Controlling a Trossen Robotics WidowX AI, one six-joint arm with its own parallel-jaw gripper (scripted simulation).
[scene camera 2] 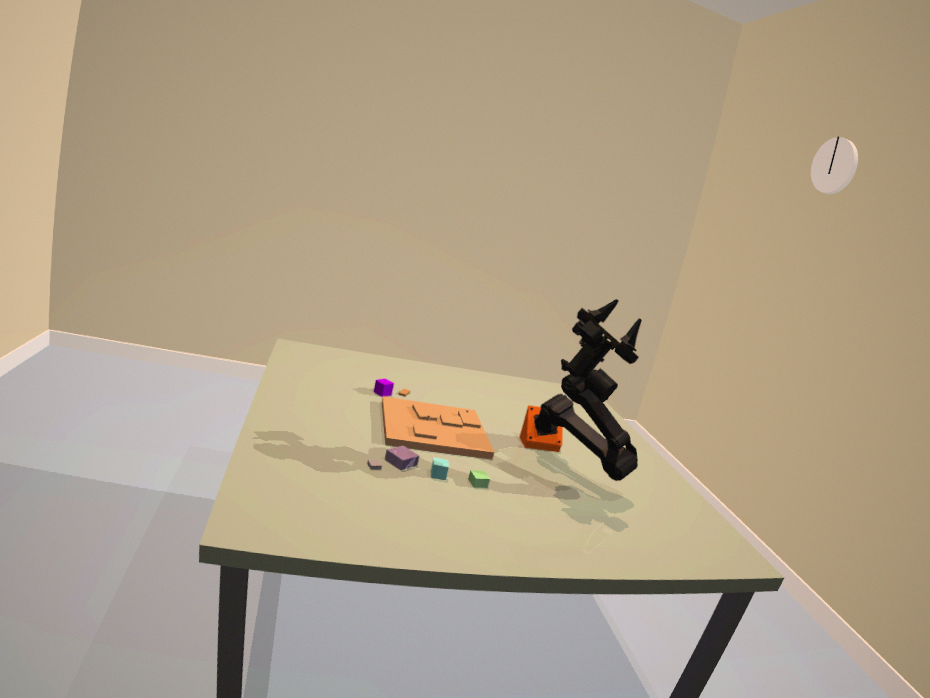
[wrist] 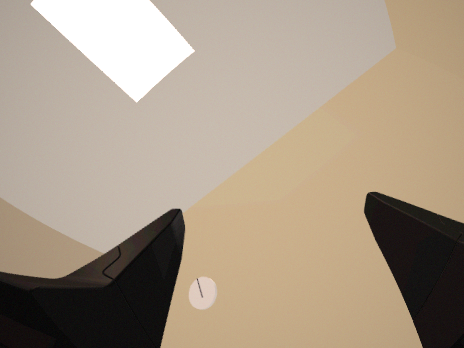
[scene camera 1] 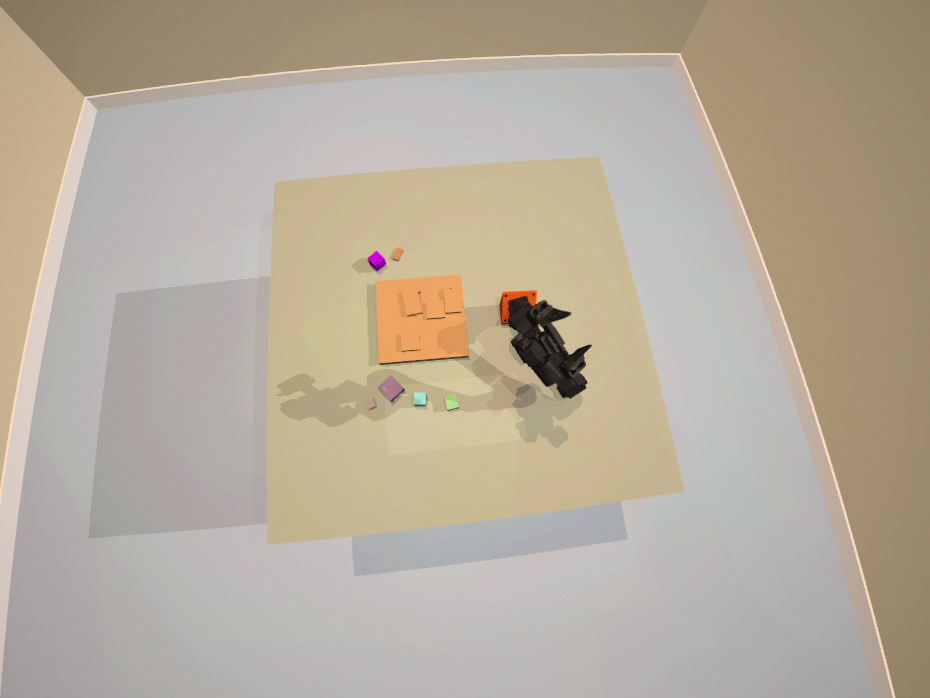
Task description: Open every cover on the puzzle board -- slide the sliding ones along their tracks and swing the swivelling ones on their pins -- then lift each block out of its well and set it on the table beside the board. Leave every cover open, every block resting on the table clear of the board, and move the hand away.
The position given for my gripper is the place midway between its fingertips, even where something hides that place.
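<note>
My gripper (scene camera 1: 580, 330) is open and holding nothing, and there's an orange puzzle board (scene camera 1: 446, 338) in that same picture. Scene camera 2 gives me the gripper (scene camera 2: 629, 309) again, plus the board (scene camera 2: 398, 415). And from the wrist I can see the gripper (wrist: 278, 211) as well.
</note>
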